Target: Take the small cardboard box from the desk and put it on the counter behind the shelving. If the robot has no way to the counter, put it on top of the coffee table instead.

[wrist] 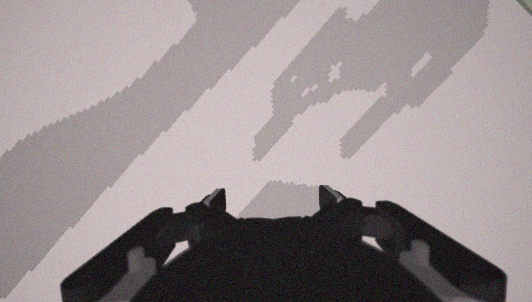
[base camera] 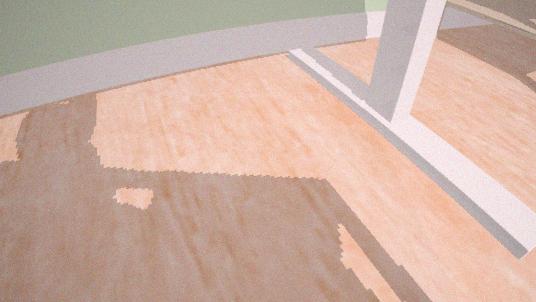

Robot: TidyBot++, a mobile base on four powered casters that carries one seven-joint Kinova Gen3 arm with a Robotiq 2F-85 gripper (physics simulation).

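Places are measured from the arm's base along level axes (x ahead, y left, z up), in metres.
Pixels of known places: gripper, fingertip midpoint: (wrist: pixel 272 197).
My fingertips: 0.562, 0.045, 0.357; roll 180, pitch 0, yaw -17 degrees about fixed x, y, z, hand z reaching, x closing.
Behind a point stands the place of what it marks, as x, y, z.
My gripper (wrist: pixel 272 197) @(0.562, 0.045, 0.357) is open, with nothing between its fingertips. It hangs over a flat, pale surface (wrist: pixel 425 165) @(0.726, 0.012, 0.324) that looks like the desk top; the shadow of the arm and gripper falls across it. How high the fingers are above it is hard to tell. The small cardboard box does not show in the base camera view or in the wrist view. The counter, the shelving and the coffee table cannot be made out in either view.
In the base camera view, a white leg frame (base camera: pixel 450 162) with an upright post (base camera: pixel 400 55) @(0.589, -0.210, -0.240) stands on the wood floor (base camera: pixel 215 120) @(0.588, 0.124, -0.396) at the right. A green wall (base camera: pixel 150 30) @(0.793, 0.318, -0.278) with a grey baseboard (base camera: pixel 200 50) @(0.837, 0.210, -0.350) runs behind. Large shadows lie on the floor.
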